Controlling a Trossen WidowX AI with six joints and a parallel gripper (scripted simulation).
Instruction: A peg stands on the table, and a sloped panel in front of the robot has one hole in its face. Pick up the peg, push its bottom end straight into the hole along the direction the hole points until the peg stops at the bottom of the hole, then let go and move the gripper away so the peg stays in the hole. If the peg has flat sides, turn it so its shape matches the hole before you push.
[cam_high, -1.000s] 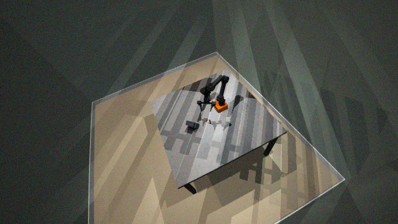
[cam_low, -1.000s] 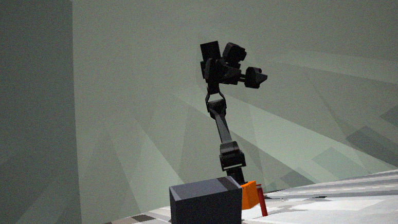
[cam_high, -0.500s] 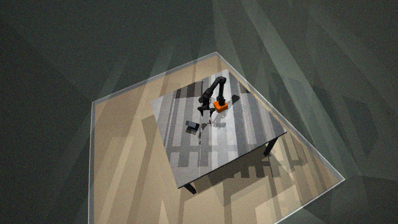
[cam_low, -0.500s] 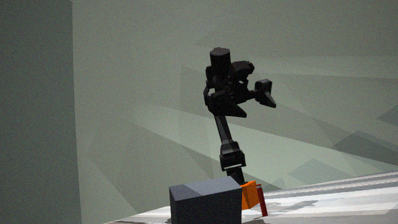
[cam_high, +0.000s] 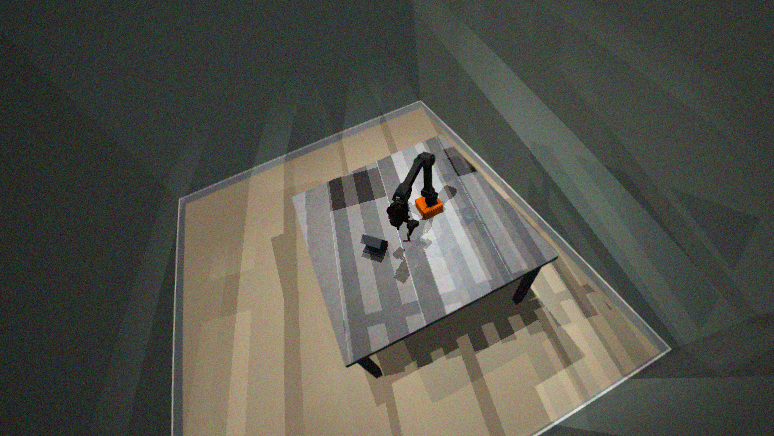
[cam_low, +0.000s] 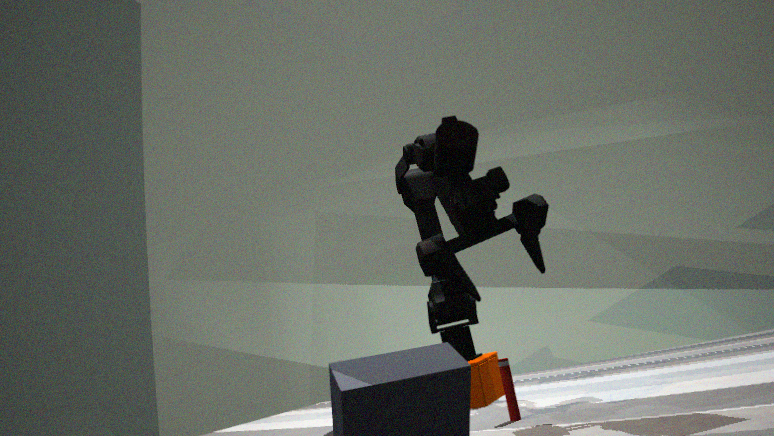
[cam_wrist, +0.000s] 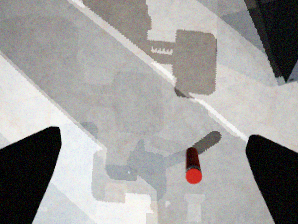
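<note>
The round red peg lies 110 mm below my gripper tip, 40 mm to the right of it and 30 mm behind it. Round my gripper tip: grey panel block: 170 mm ahead, 120 mm below, 100 mm to the right.
</note>
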